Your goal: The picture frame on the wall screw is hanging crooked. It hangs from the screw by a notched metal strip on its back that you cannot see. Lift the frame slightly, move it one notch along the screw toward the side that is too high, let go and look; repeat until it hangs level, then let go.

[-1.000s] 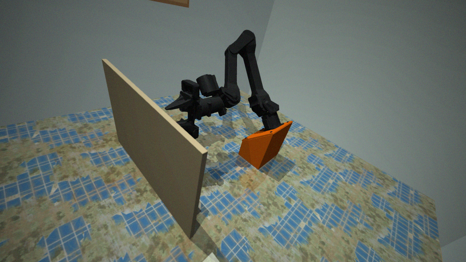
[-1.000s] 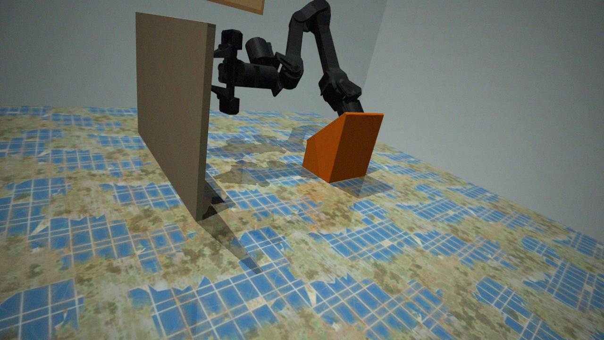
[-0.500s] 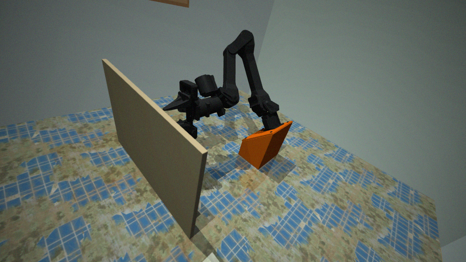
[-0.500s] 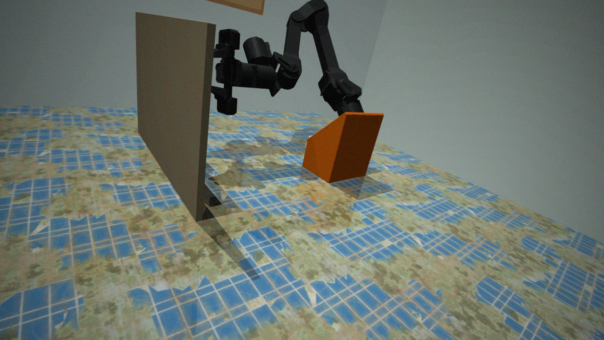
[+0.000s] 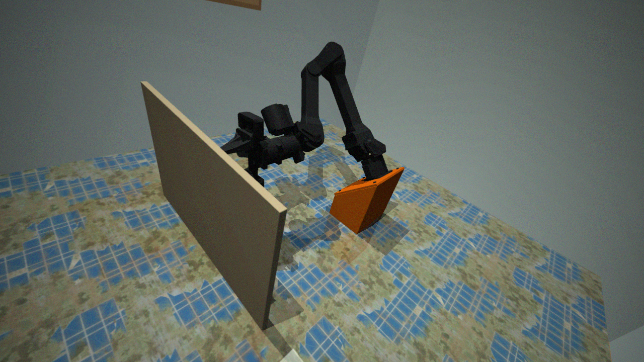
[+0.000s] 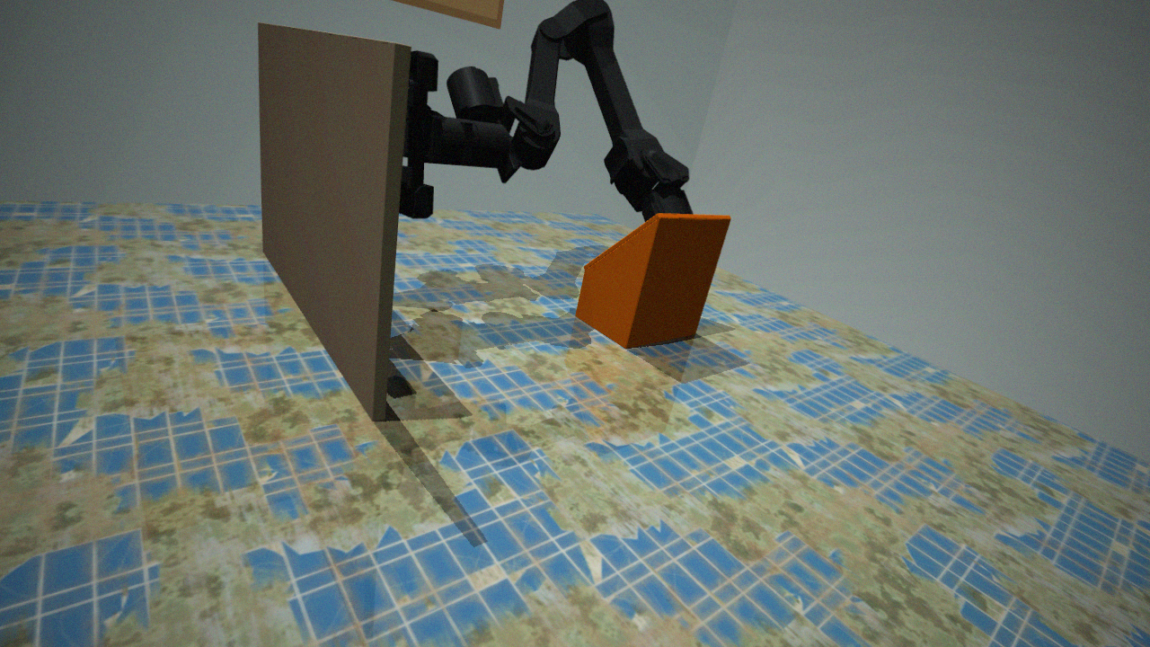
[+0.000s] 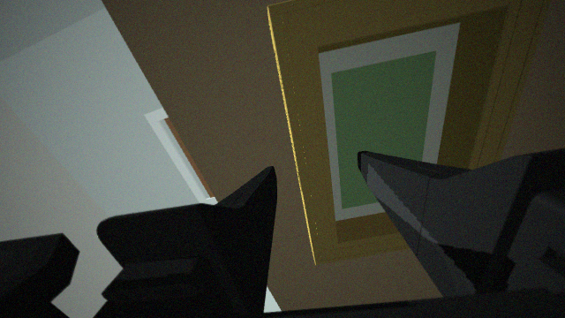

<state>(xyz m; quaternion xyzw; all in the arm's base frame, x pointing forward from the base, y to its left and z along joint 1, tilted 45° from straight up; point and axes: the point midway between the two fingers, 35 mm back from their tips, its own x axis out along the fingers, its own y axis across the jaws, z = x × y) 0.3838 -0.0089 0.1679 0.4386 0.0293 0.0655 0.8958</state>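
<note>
The picture frame lies 20 mm ahead of my gripper tip, 10 mm to the left of it and 50 mm below it. From my gripper tip the other things lie so: wall panel (30 mm ahead, 10 mm to the left, 60 mm below).
</note>
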